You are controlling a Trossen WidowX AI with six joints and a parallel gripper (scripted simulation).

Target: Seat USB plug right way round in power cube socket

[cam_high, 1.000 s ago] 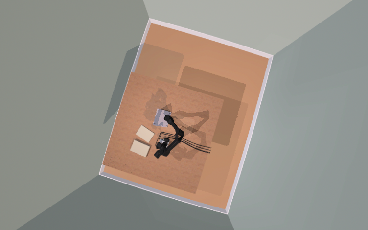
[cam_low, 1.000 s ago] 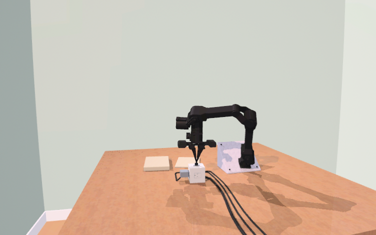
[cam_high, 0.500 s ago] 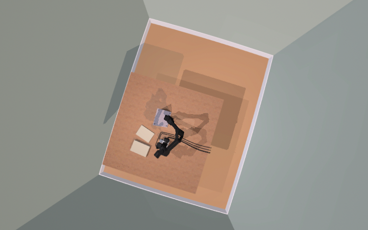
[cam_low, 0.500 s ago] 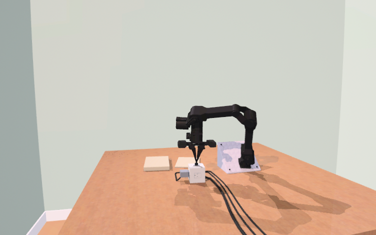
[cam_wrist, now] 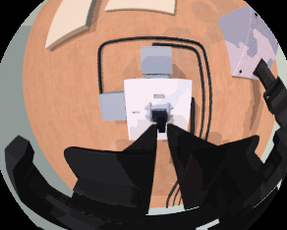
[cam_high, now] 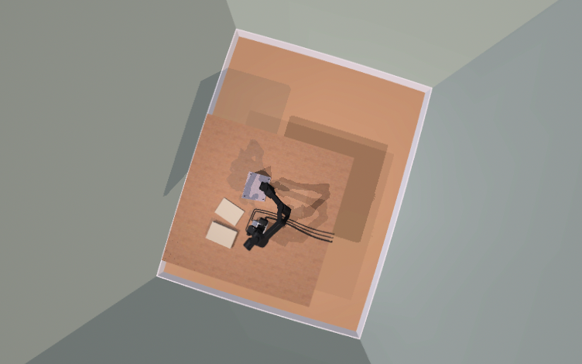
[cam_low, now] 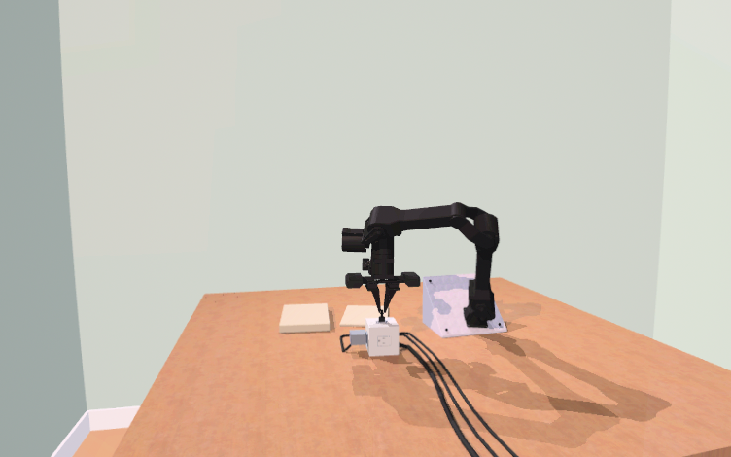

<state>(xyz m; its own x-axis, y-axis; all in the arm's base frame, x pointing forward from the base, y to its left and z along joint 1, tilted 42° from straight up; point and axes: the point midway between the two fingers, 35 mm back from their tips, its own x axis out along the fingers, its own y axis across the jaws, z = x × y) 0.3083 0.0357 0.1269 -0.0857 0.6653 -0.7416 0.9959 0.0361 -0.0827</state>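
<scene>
My gripper tip is 10 mm above the usb plug. The rest, counted from my gripper tip: usb socket 10 mm to the right, 30 mm below.
</scene>
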